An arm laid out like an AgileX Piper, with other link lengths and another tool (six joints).
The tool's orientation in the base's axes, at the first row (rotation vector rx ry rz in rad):
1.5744 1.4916 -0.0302
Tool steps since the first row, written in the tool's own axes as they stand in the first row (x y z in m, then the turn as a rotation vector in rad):
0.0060 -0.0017 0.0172 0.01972 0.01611 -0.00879
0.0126 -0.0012 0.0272 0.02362 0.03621 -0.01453
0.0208 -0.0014 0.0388 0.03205 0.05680 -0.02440
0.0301 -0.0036 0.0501 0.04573 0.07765 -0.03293
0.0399 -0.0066 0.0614 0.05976 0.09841 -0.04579
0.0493 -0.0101 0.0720 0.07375 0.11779 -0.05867
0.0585 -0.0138 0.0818 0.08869 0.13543 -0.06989
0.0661 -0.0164 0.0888 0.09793 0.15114 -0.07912
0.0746 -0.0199 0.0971 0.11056 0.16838 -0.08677
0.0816 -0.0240 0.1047 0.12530 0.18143 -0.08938
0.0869 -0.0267 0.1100 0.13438 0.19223 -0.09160
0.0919 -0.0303 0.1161 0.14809 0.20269 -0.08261
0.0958 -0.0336 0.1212 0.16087 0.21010 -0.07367
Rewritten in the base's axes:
0.0097 -0.0063 -0.0142 0.01304 0.02340 0.00285
0.0174 -0.0072 -0.0234 0.02679 0.03347 0.01556
0.0257 -0.0081 -0.0348 0.03984 0.04964 0.02823
0.0327 -0.0083 -0.0479 0.05520 0.06908 0.03724
0.0391 -0.0082 -0.0617 0.06819 0.09142 0.04842
0.0446 -0.0081 -0.0752 0.08006 0.11351 0.05884
0.0495 -0.0077 -0.0883 0.09172 0.13500 0.06674
0.0533 -0.0067 -0.0982 0.10146 0.15054 0.07573
0.0573 -0.0058 -0.1099 0.11418 0.16799 0.08274
0.0601 -0.0059 -0.1206 0.12691 0.18323 0.08323
0.0623 -0.0055 -0.1283 0.13660 0.19347 0.08550
0.0641 -0.0061 -0.1367 0.15342 0.20033 0.07855
0.0653 -0.0068 -0.1438 0.16755 0.20596 0.07038

